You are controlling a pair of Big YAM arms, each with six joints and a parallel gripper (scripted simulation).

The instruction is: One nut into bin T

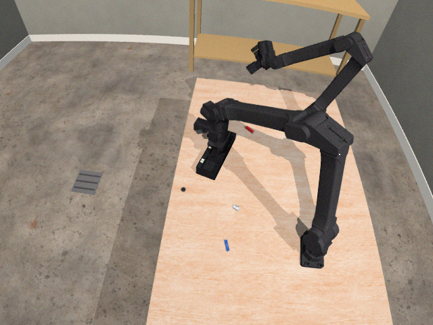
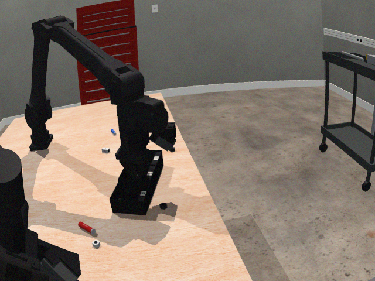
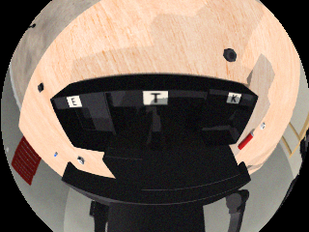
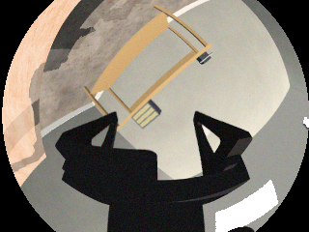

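Right now the black bin is right at my left hand. From my left hand the other things lie so: grey nut 90 mm behind, 240 mm to the right, 20 mm below; blue cylinder 110 mm behind, 390 mm to the left, 20 mm below; red cylinder 120 mm behind, 190 mm to the right, 20 mm below.
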